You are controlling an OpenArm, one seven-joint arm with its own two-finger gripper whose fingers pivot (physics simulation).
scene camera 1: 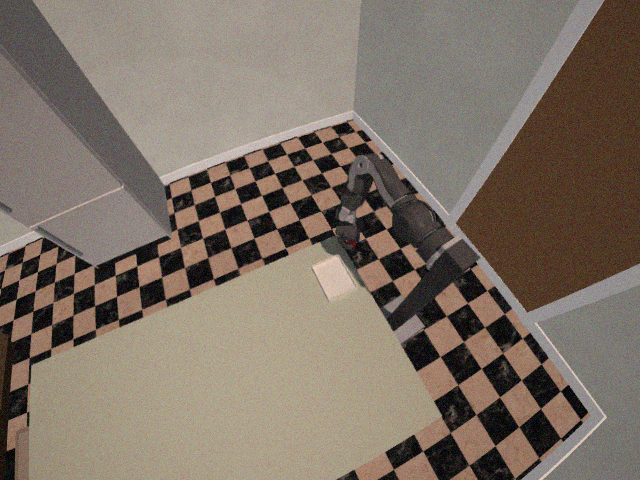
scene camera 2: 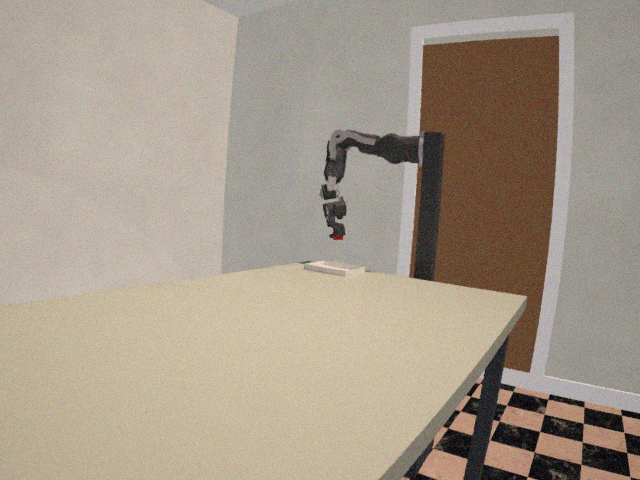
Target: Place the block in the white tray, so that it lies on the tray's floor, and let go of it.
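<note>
A small red block (scene camera 1: 352, 244) (scene camera 2: 337, 238) shows at the tip of my gripper (scene camera 1: 350, 242) (scene camera 2: 337, 236). The gripper is shut on the block, points down and holds it in the air. The fingers hide most of the block. The white tray (scene camera 1: 333, 278) (scene camera 2: 352, 272) lies flat on the table near its far corner. In the scene camera 2 view the block is above the tray, with a gap between them. In the scene camera 1 view the gripper shows beyond the tray's far end, around the table's corner.
The pale table top (scene camera 1: 222, 372) (scene camera 2: 248, 351) extends from the tray toward the cameras. The arm's dark post (scene camera 1: 431, 289) (scene camera 2: 430, 206) stands beside the table's edge. A grey cabinet (scene camera 1: 103, 227) stands at the left in the scene camera 1 view, apart from the table.
</note>
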